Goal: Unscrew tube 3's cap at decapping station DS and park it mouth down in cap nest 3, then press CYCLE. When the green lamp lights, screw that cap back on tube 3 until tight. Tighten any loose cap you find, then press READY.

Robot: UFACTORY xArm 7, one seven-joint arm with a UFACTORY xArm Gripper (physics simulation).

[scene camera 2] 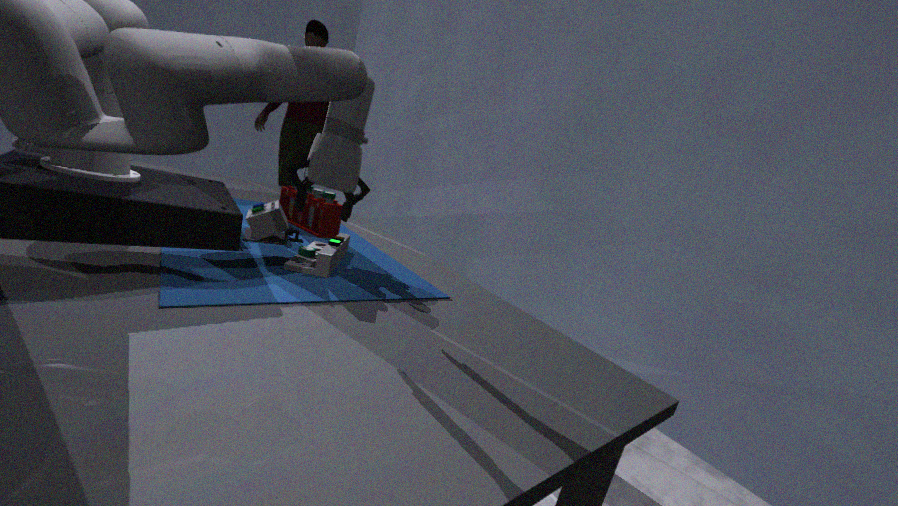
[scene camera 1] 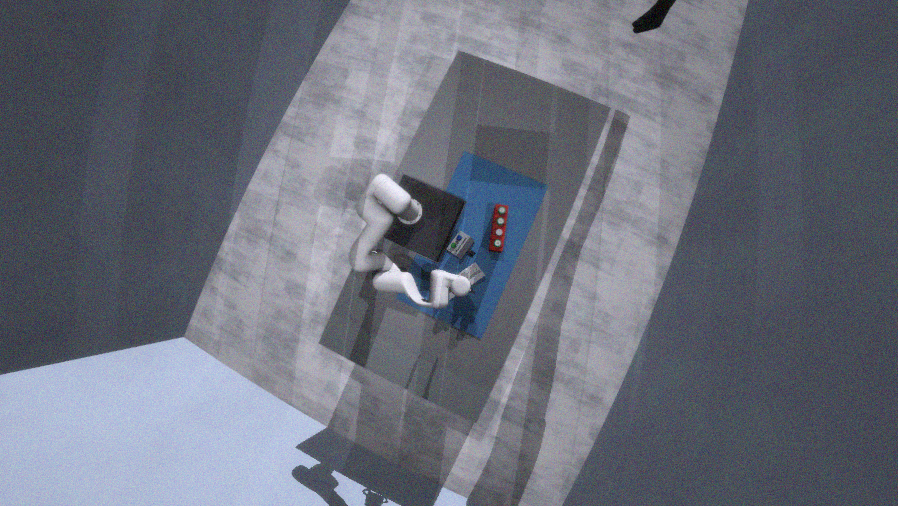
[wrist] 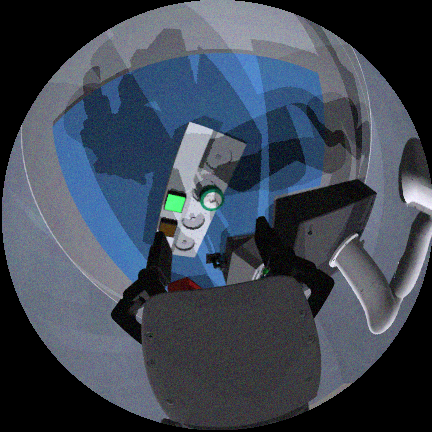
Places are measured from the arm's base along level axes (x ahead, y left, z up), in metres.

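Pixels of known places: gripper, between the fingertips: [scene camera 2: 321, 215] [wrist: 211, 234]; arm's base, origin of its link: [scene camera 2: 94, 172] [scene camera 1: 409, 211] [wrist: 343, 248].
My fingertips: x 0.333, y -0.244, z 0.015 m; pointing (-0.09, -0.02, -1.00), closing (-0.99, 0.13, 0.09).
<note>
For each thing: its middle in the pictures, then the offset to it from my fingertips.
- white nest block, middle of its body: [wrist: 190, 210] [scene camera 2: 321, 247] [scene camera 1: 461, 281] dx +0.019, dy +0.014, dz -0.074 m
- white cap with a green rim, middle of its body: [wrist: 211, 197] [scene camera 2: 307, 251] dx -0.014, dy +0.010, dz -0.083 m
- green lamp, middle of its body: [wrist: 174, 203] [scene camera 2: 335, 240] dx +0.030, dy -0.018, dz -0.048 m
- amber lamp, middle of its body: [wrist: 166, 229] dx +0.053, dy +0.014, dz -0.048 m
- red rack, middle of its body: [wrist: 201, 309] [scene camera 2: 309, 210] [scene camera 1: 498, 228] dx +0.100, dy +0.314, dz -0.050 m
- grey button box, middle of its body: [wrist: 249, 268] [scene camera 2: 268, 219] [scene camera 1: 460, 244] dx -0.048, dy +0.179, dz -0.059 m
My gripper [scene camera 2: 324, 210] [wrist: 211, 234] is open and empty, pointing down above the white nest block [scene camera 1: 475, 272] [scene camera 2: 321, 265] [wrist: 185, 165]; the arm hides it in scene camera 1. The white cap with a green rim [scene camera 2: 307, 251] [wrist: 212, 199] sits in a nest, ahead of the fingertips in the wrist view and apart from them. The green lamp [scene camera 2: 334, 241] [wrist: 175, 202] is lit; the amber lamp [wrist: 168, 228] beside it is dark. The red rack [scene camera 1: 504, 227] [scene camera 2: 326, 220] [wrist: 184, 285] holds upright tubes; one top looks white without a green rim. Cap tightness cannot be seen.
The grey button box [scene camera 1: 460, 243] [scene camera 2: 267, 223] [wrist: 244, 261] stands between the nest block and the dark arm base [scene camera 1: 427, 213] [scene camera 2: 119, 216] [wrist: 325, 220]. A small black part [scene camera 2: 293, 235] [wrist: 215, 260] sticks out from it. A person [scene camera 2: 307, 113] stands behind the table.
</note>
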